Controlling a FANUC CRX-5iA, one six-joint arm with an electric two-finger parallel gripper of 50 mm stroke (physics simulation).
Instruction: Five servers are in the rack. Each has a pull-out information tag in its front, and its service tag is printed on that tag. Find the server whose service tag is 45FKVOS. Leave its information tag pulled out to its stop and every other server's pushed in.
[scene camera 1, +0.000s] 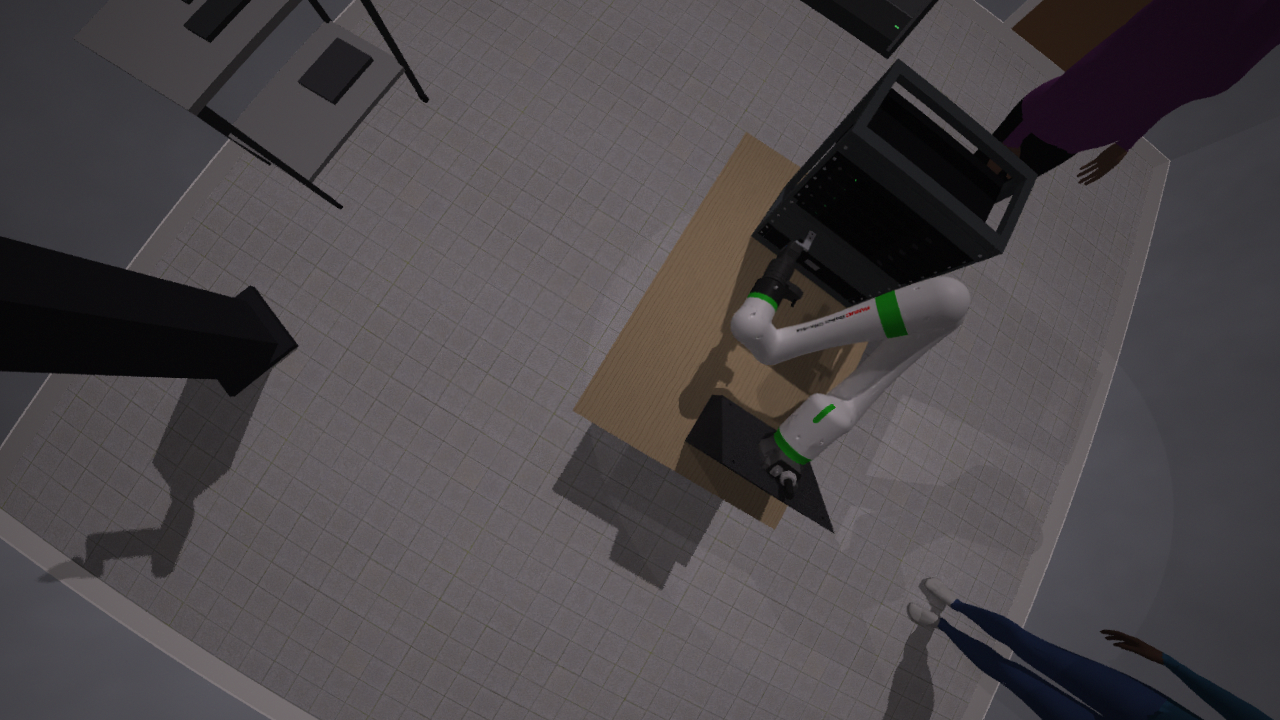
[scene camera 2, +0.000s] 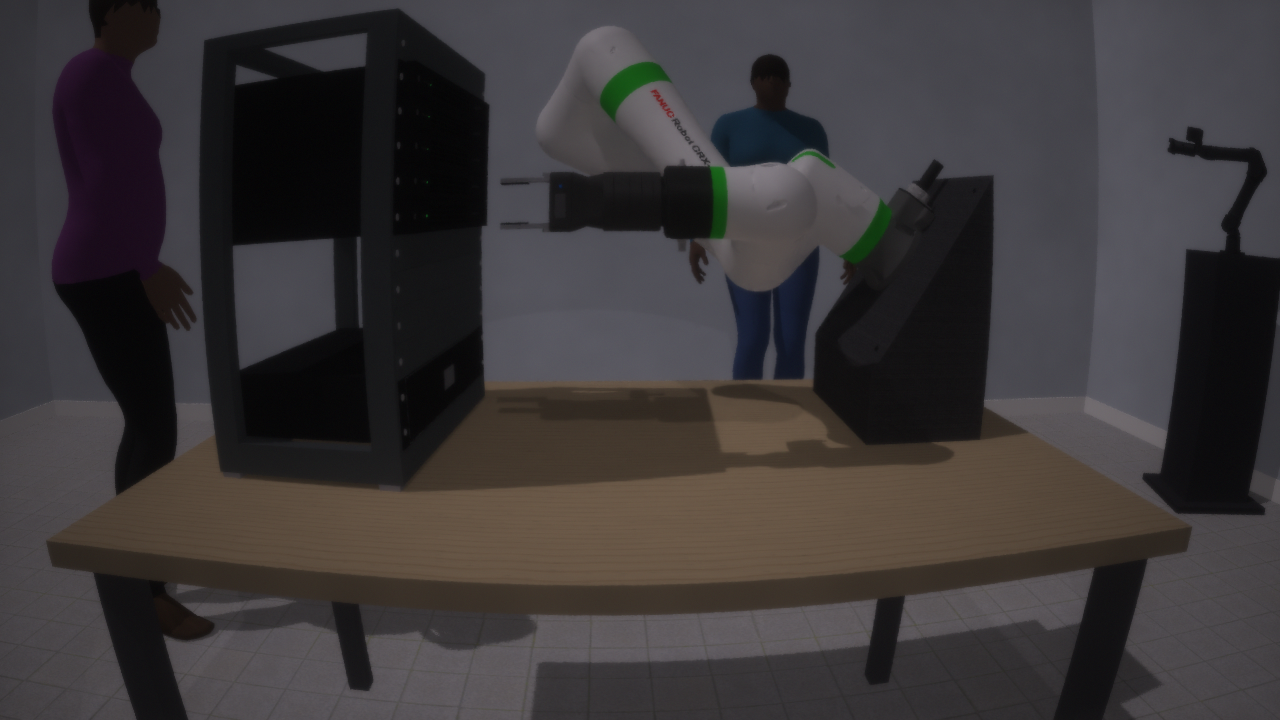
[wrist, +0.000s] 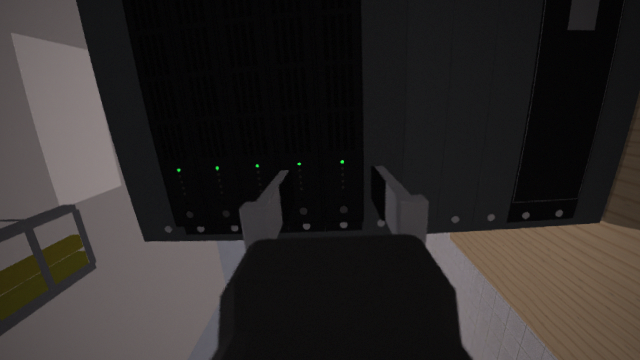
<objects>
A dark rack shows in scene camera 1, in scene camera 2 and in the wrist view (501, 122). One and the same spot on the dark rack: (scene camera 2: 396, 152) is (scene camera 1: 812, 178).
</objects>
